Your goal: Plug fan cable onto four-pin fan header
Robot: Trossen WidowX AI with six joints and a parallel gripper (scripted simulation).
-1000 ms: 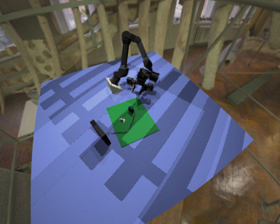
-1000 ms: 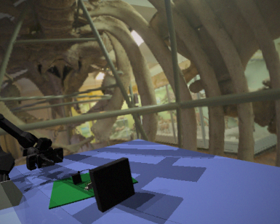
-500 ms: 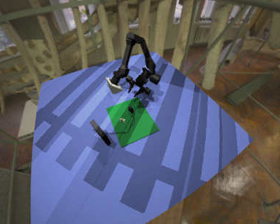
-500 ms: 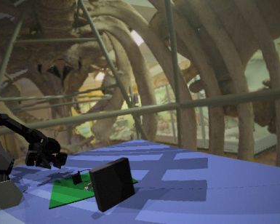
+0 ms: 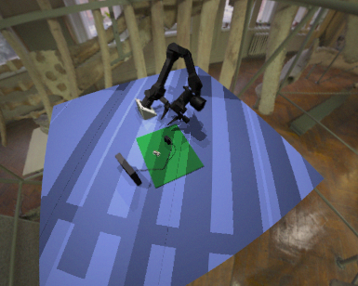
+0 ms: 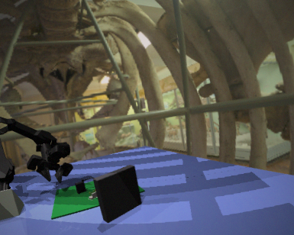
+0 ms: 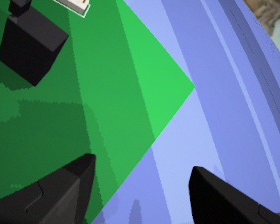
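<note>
Now: gripper tip 90 mm short of the fan plug, 40 mm above it and 30 mm to the left of it. The rest, counted from my gripper tip: green board 140 mm ahead, 80 mm below, 50 mm to the right; then white four-pin header 120 mm ahead, 100 mm to the right, 60 mm below; then black cable 110 mm ahead, 30 mm below, 20 mm to the right.
</note>
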